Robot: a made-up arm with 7 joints.
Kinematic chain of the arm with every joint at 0, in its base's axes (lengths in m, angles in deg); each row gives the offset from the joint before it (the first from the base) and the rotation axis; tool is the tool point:
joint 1: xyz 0 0 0 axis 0 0.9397 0.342
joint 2: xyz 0 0 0 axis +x
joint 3: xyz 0 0 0 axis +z
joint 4: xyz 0.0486 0 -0.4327 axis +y
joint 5: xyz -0.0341 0 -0.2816 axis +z
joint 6: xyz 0 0 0 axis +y
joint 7: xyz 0 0 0 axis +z
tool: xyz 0 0 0
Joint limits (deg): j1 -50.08..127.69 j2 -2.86..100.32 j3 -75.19..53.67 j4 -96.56..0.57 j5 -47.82..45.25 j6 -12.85..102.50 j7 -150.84..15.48
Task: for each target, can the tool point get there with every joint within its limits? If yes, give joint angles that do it. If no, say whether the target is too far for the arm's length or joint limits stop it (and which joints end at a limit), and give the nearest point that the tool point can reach.
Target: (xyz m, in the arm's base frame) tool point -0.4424 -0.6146 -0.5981
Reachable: no: too far | nearest point -0.3697 -0.3464 -0.4389 | short by 0.320 m
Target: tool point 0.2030 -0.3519 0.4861
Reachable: no: joint limits stop it (at a limit: joint 1, joint 2, joint 4) | nearest point 0.4667 -0.2713 -0.0877 | short by 0.637 m
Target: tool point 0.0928 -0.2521 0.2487
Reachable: no: joint limits stop it (at a limit: joint 1, joint 2, joint 4) | nearest point 0.4347 -0.3129 -0.1108 | short by 0.500 m
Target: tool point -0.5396 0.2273 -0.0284
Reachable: yes | joints 110.70 61.16 -28.16 -85.99 -29.30 62.61 -100.30
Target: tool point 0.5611 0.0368 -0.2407
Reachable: yes | joints -35.59 13.39 2.26 -78.40 -25.25 22.24 -51.88
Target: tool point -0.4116 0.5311 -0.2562
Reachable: yes | joints 52.01 54.59 5.04 -13.23 23.58 -2.56 -66.82
